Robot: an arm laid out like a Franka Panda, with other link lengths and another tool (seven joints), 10 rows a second.
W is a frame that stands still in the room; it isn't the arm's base.
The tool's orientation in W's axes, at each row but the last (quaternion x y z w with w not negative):
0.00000, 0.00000, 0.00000, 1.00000
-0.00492, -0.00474, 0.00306, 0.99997
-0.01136, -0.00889, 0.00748, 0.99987
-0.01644, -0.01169, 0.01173, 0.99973
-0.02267, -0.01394, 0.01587, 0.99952
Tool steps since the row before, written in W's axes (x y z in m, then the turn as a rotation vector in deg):
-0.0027, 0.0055, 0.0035, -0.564, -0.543, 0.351
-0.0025, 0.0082, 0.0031, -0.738, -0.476, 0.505
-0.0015, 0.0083, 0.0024, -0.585, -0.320, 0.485
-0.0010, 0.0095, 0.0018, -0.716, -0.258, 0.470
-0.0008, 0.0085, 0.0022, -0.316, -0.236, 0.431
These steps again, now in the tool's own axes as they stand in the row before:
-0.0027, 0.0055, 0.0035, -0.564, -0.543, 0.351
-0.0024, 0.0082, 0.0032, -0.736, -0.476, 0.507
-0.0013, 0.0083, 0.0026, -0.581, -0.322, 0.488
-0.0007, 0.0095, 0.0021, -0.711, -0.257, 0.478
-0.0005, 0.0084, 0.0026, -0.312, -0.246, 0.429

